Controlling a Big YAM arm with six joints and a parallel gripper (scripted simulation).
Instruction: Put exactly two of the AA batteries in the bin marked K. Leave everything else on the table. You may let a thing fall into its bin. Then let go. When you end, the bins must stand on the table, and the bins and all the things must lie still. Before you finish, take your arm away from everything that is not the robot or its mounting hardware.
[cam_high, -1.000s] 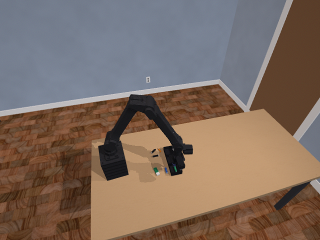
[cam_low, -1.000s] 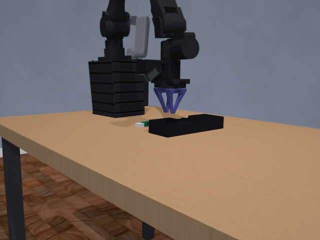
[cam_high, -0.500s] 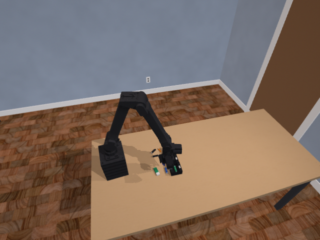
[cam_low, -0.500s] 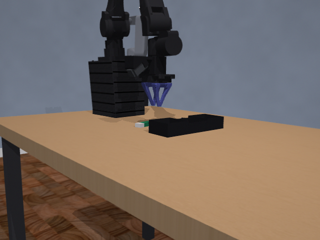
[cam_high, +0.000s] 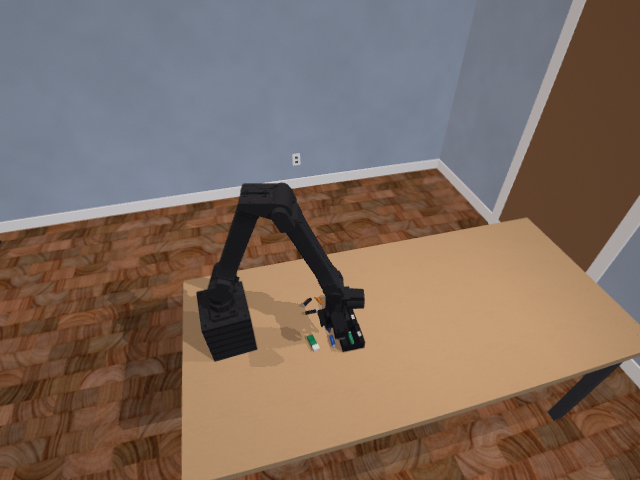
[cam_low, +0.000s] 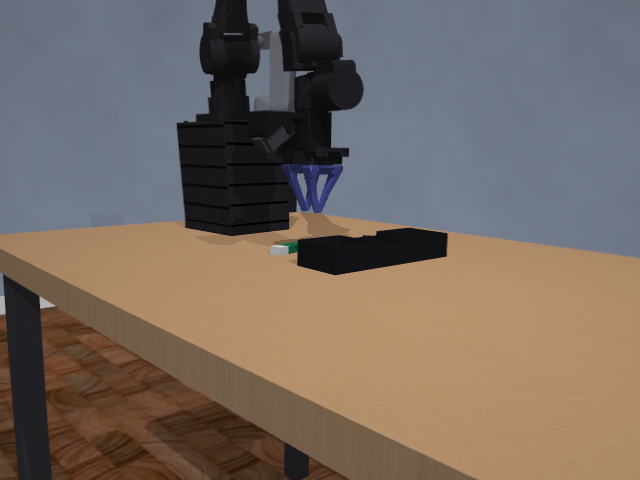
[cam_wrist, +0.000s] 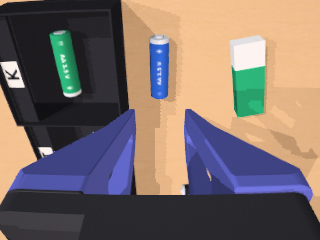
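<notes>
The blue AA battery is 80 mm below my hand. Also, from my hand: white eraser 70 mm behind, 10 mm to the left, 80 mm below; green AA battery 70 mm ahead, 10 mm to the right, 70 mm below; black bin 80 mm ahead, 70 mm to the left, 60 mm below.
</notes>
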